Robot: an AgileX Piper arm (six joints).
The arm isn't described. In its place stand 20 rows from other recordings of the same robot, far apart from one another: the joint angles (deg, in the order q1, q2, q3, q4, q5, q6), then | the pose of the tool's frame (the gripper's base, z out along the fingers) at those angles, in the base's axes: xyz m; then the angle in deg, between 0 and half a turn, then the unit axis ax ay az.
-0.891, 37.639, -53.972, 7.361, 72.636, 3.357 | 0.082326, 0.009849, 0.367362, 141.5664, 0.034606, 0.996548, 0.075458
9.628, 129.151, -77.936, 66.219, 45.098, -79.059 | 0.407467, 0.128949, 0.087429, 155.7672, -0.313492, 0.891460, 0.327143
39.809, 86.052, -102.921, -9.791, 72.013, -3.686 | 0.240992, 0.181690, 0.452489, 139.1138, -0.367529, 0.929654, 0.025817
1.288, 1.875, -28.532, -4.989, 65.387, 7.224 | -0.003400, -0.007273, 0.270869, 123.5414, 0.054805, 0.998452, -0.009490
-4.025, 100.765, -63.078, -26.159, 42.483, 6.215 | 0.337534, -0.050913, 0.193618, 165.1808, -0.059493, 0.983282, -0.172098
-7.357, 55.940, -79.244, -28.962, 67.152, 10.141 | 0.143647, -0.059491, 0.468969, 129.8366, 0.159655, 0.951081, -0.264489
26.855, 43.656, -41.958, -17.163, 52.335, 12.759 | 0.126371, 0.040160, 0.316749, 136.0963, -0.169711, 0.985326, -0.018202
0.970, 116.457, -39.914, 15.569, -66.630, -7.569 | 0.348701, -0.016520, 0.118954, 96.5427, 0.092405, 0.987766, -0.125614
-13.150, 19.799, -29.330, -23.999, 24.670, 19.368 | 0.067907, -0.031729, 0.326323, 100.8525, 0.161383, 0.966597, -0.199114
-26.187, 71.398, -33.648, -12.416, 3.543, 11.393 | 0.217260, -0.108191, 0.232035, 128.0150, 0.219593, 0.967592, -0.124679
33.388, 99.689, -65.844, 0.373, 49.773, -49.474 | 0.278450, 0.184062, 0.203934, 168.6907, -0.660284, 0.750931, -0.011270
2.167, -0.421, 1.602, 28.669, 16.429, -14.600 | 0.054141, 0.014405, 0.181437, 102.7648, 0.038151, 0.983921, 0.174483
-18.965, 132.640, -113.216, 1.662, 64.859, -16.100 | 0.459400, -0.155344, 0.174018, 169.3136, 0.029925, 0.999437, -0.015173
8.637, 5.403, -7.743, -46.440, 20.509, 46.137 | 0.058556, -0.014474, 0.230953, 97.0433, 0.051715, 0.997429, -0.049608
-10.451, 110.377, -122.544, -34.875, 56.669, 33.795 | 0.418727, -0.121443, 0.424442, 125.4152, 0.321750, 0.917374, -0.234313
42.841, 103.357, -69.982, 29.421, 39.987, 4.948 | 0.252509, 0.273338, 0.211049, 170.1038, -0.157263, 0.954225, 0.254406
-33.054, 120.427, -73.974, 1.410, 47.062, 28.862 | 0.320370, -0.206524, 0.106463, 178.4815, 0.521461, 0.853232, 0.008637
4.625, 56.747, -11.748, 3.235, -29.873, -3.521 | 0.172829, 0.011415, 0.219928, 100.1794, -0.034831, 0.999288, 0.014488
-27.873, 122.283, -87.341, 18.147, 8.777, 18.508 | 0.429048, -0.222018, 0.178677, 128.6672, 0.521629, 0.851070, 0.059860
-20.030, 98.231, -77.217, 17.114, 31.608, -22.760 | 0.369004, -0.119587, 0.283708, 135.8282, 0.073364, 0.997071, -0.021618
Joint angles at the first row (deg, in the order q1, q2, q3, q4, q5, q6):
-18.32 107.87 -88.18 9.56 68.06 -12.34
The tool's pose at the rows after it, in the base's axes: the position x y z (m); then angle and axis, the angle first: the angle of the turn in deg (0 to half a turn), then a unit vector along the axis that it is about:
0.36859, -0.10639, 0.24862, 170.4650, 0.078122, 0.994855, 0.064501
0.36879, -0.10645, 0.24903, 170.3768, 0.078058, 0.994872, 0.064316
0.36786, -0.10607, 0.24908, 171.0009, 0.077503, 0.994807, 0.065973
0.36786, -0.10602, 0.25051, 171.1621, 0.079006, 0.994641, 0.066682
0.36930, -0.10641, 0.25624, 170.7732, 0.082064, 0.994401, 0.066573
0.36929, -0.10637, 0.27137, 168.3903, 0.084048, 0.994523, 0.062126
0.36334, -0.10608, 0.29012, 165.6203, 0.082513, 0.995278, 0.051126
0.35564, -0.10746, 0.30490, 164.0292, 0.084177, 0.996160, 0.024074
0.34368, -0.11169, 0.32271, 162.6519, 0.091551, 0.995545, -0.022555
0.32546, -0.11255, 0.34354, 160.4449, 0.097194, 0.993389, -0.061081
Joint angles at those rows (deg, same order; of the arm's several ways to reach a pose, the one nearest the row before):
-18.33 107.87 -88.18 10.16 68.06 -12.55
-18.32 107.87 -88.27 10.16 68.06 -12.55
-18.32 107.87 -88.31 10.16 68.75 -12.55
-18.33 107.87 -88.64 10.16 69.24 -12.31
-18.33 107.87 -89.94 10.16 70.11 -11.77
-18.32 106.70 -91.55 10.16 70.40 -11.29
-18.43 104.25 -92.10 9.55 70.40 -11.18
-18.36 101.97 -92.20 6.72 70.40 -10.13
-18.36 99.08 -92.20 1.50 70.64 -8.13
-18.45 94.80 -91.05 -2.49 70.63 -6.88

